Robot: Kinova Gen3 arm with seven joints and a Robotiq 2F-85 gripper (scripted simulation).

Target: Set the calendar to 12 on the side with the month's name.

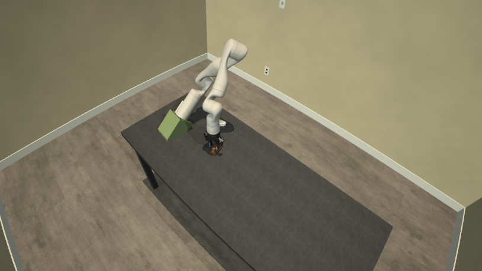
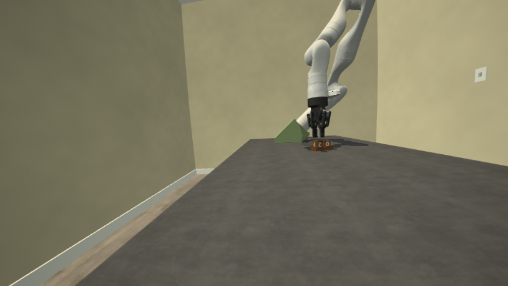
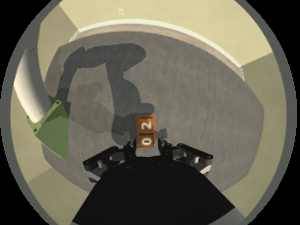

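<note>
My gripper is now 20 mm to the right of the brown calendar tray and 60 mm above it.
</note>
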